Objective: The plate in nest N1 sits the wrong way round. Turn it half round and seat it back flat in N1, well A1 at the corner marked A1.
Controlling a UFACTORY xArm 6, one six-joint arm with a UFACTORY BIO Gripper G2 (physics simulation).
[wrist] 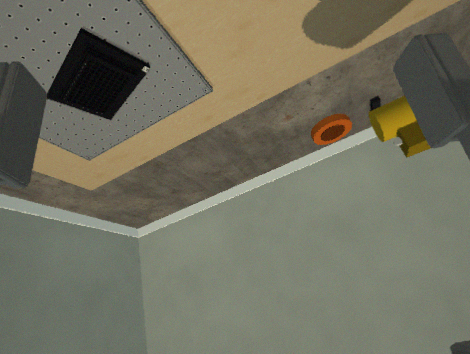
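A black nest sits at the upper left of the wrist view on a grey perforated board. A dark plate with a fine grid of wells appears to lie in it; plate and nest are both black and hard to tell apart. A small white mark shows at the nest's right corner; its lettering is too small to read, and well A1 cannot be made out. My gripper is open and empty, its two fingers wide apart at the left and right of the view, well away from the nest.
The grey perforated board lies on a light wooden table top. Beyond its edge are a brown floor, an orange ring and a yellow object partly behind the right finger. Green-grey walls meet in a corner. A dark shadow falls on the table.
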